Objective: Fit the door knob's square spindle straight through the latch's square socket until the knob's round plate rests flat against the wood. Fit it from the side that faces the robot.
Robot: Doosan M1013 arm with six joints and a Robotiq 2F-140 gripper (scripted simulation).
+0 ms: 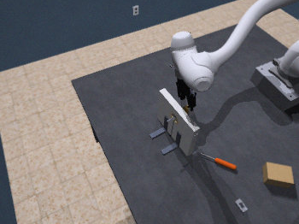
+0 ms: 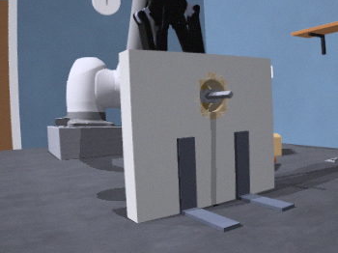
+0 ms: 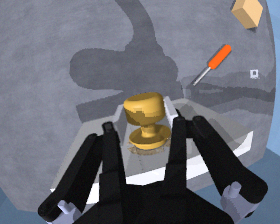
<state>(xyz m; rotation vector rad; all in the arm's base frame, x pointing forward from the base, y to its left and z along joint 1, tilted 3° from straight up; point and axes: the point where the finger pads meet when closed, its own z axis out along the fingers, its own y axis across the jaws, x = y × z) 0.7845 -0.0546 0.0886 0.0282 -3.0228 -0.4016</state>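
The white wooden panel is 70 mm ahead of my hand, 10 mm to the left of it and 60 mm below it. Also, from my hand: brass piece: 290 mm behind, 480 mm to the right, 210 mm below; then orange-handled screwdriver: 40 mm behind, 260 mm to the left, 200 mm below; then cardboard box: 240 mm behind, 480 mm to the left, 180 mm below.
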